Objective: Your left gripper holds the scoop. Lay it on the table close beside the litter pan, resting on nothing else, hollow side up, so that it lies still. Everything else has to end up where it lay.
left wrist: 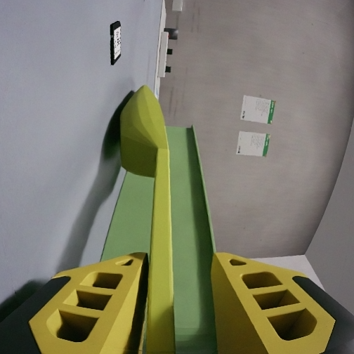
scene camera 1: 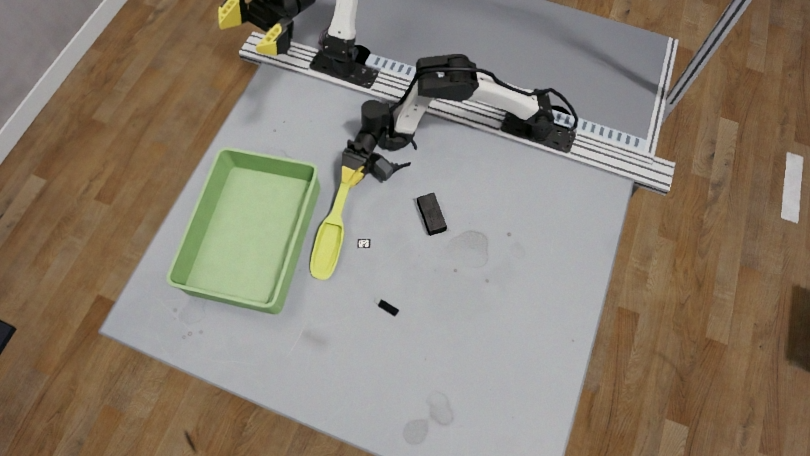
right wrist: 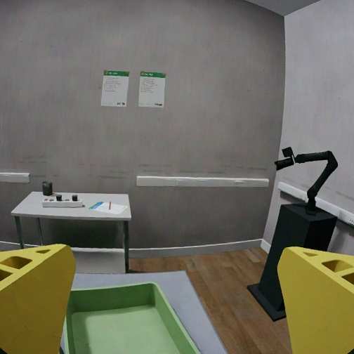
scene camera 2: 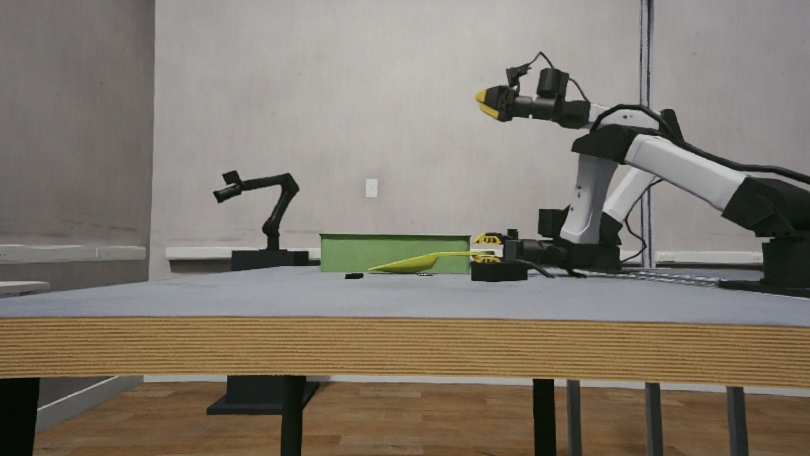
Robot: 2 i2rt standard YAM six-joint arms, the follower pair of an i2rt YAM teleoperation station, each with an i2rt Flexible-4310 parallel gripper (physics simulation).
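Pixels of known places: left gripper, fingertip midpoint: (scene camera 1: 344,184) (scene camera 2: 471,249); right gripper, fingertip midpoint: (scene camera 1: 237,37) (scene camera 2: 477,101); left arm's base at its link origin: (scene camera 1: 537,132) (scene camera 2: 797,294); right arm's base at its link origin: (scene camera 1: 344,70) (scene camera 2: 605,272).
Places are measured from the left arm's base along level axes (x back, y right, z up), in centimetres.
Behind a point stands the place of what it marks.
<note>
The yellow scoop (scene camera 1: 327,249) {z 0.5, x -53.3, y 38.8 cm} (scene camera 2: 410,263) {z 2.4, x -51.4, y 35.5 cm} (left wrist: 142,135) lies close beside the green litter pan (scene camera 1: 295,240) {z 9.1, x -56.6, y 44.2 cm} (scene camera 2: 351,252) {z 4.7, x -65.7, y 43.2 cm} (left wrist: 190,215) (right wrist: 112,295), hollow side up, with a narrow gap between them in scene camera 1. Its bowl is low at the table and its handle stands raised at the gripper end. My left gripper (scene camera 1: 352,174) {z 5.5, x -37.4, y 40.9 cm} (scene camera 2: 487,249) {z 5.5, x -37.4, y 40.9 cm} (left wrist: 180,262) is open around the handle, which is near the lower finger; whether they touch is hard to tell. My right gripper (scene camera 1: 249,31) {z 46.7, x -33.9, y 60.3 cm} (scene camera 2: 484,103) {z 46.7, x -33.9, y 60.3 cm} (right wrist: 176,262) is open and empty, high up behind the pan.
A black block (scene camera 1: 431,214) {z 3.0, x -35.7, y 17.9 cm} (scene camera 2: 498,271) {z 1.7, x -35.8, y 14.3 cm} lies on the grey table (scene camera 1: 510,339) {z -0.1, x -57.5, y -10.6 cm} to the right of the left gripper in scene camera 1. A small black-and-white square (scene camera 1: 363,243) {z 0.1, x -48.3, y 31.2 cm} (left wrist: 116,42) lies near the scoop's bowl. A small black piece (scene camera 1: 388,307) {z 0.8, x -61.3, y 18.8 cm} (scene camera 2: 354,275) {z 0.7, x -60.9, y 16.4 cm} lies beyond it.
</note>
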